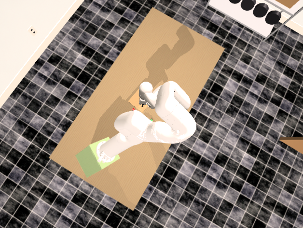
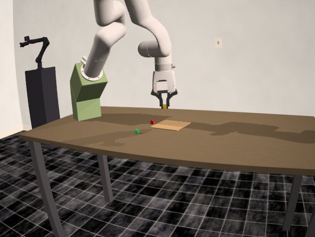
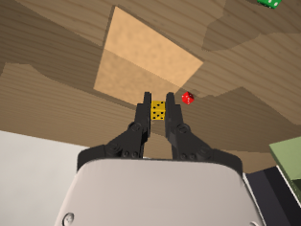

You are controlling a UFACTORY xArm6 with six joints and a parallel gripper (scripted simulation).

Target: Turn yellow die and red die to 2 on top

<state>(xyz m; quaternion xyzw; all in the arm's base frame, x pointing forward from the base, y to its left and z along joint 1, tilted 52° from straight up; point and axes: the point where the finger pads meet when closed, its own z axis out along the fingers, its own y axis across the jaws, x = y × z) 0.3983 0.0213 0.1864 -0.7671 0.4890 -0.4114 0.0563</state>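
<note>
Right now the tan mat is 11 cm below my hand, 3 cm to the left of it and 2 cm ahead of it. Round my hand: red die: 10 cm below, 7 cm behind, 5 cm to the left; green die: 11 cm to the right, 10 cm below, 10 cm behind; yellow die: 1 cm to the left, 1 cm below.
</note>
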